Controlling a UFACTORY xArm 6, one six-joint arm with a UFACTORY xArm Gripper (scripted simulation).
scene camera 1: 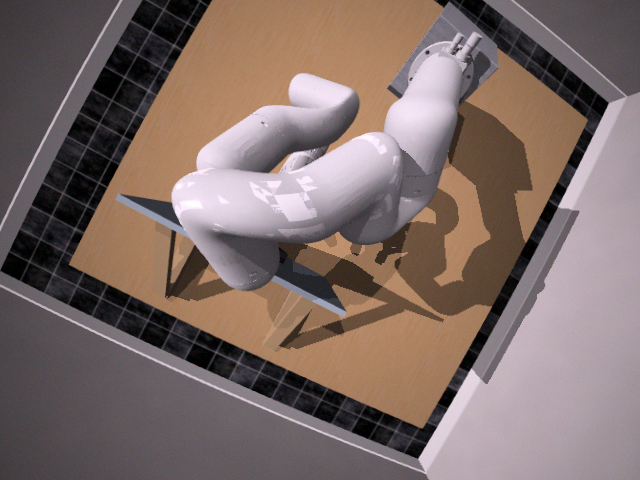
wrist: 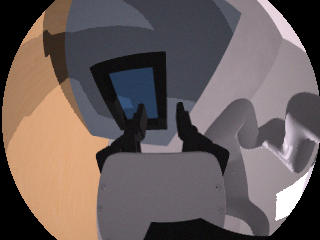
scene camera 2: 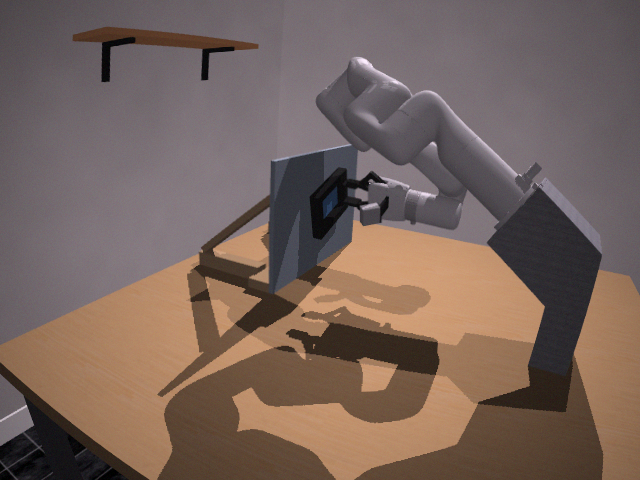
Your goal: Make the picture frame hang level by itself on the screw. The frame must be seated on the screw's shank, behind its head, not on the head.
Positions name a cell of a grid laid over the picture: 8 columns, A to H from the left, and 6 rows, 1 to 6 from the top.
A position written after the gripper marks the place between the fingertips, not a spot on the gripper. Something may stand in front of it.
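A grey board (scene camera 1: D4) (scene camera 2: D4) (wrist: E2) and a picture frame (scene camera 2: E3) (wrist: D3) are visible, together with the gripper (scene camera 2: E3) (wrist: E3).
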